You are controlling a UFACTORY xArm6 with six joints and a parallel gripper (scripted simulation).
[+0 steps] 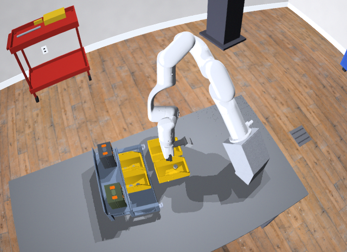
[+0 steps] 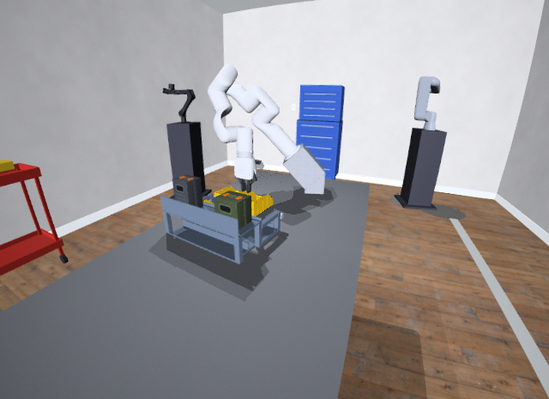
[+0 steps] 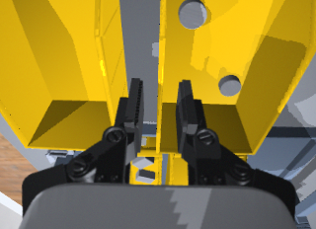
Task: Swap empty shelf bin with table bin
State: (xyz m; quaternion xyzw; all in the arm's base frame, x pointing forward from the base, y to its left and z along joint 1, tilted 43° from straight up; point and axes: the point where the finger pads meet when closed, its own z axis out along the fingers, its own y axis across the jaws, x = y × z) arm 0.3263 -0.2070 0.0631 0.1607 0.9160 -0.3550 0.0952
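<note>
Now: hand 140 mm short of the shelf lip, 90 mm above it and 20 mm to the right of it. The rest, counted from my hand: olive box (360 mm ahead, 50 mm to the left, 50 mm above); dark grey box (270 mm ahead, 160 mm to the right, 60 mm above).
</note>
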